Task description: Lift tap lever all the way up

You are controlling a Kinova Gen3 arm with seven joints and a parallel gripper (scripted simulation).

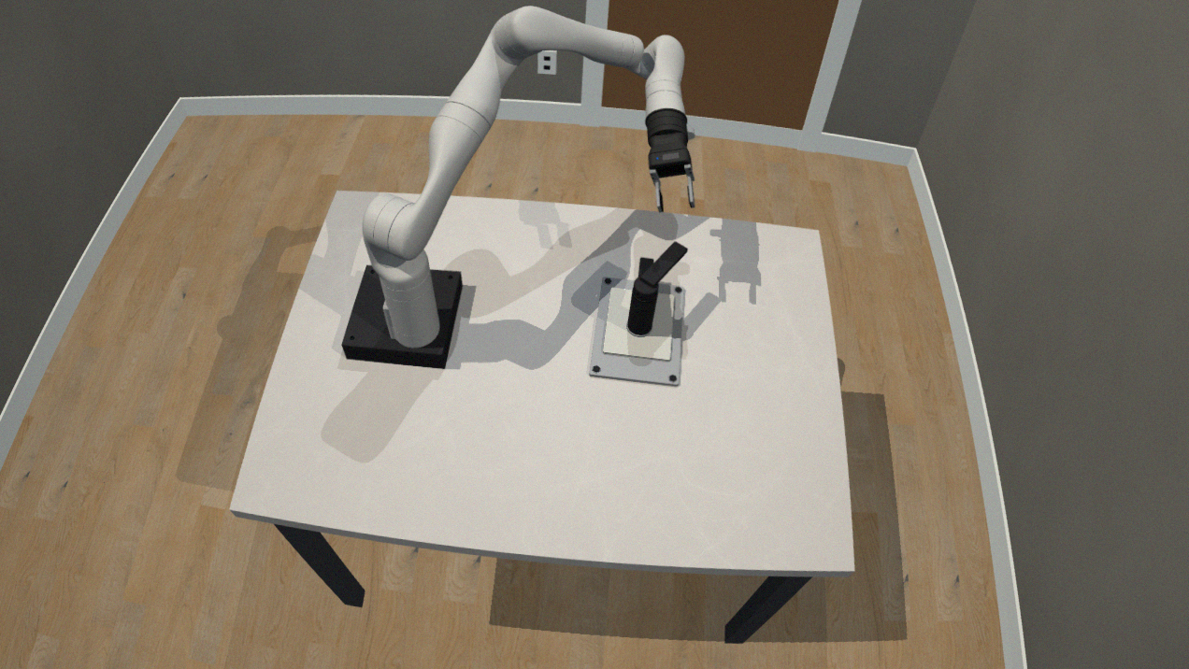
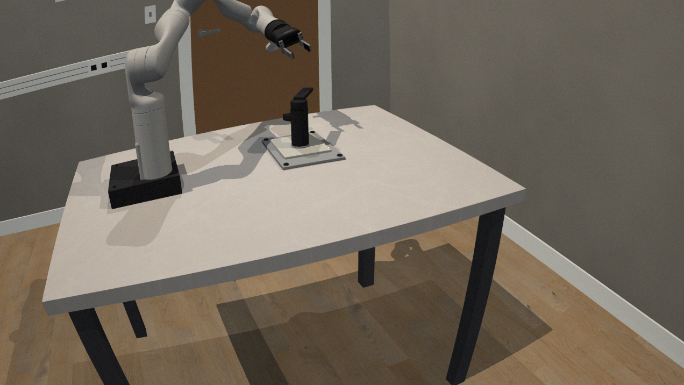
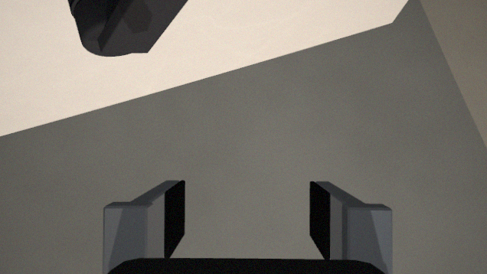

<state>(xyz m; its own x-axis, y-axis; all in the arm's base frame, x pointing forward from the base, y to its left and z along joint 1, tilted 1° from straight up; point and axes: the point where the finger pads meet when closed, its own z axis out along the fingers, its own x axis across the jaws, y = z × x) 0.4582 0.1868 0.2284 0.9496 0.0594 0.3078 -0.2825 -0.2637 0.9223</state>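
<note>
My gripper is now 130 mm above the black lever and 50 mm to the left of it. Round my hand: baseplate (270 mm below, 100 mm to the right, 30 mm behind).
</note>
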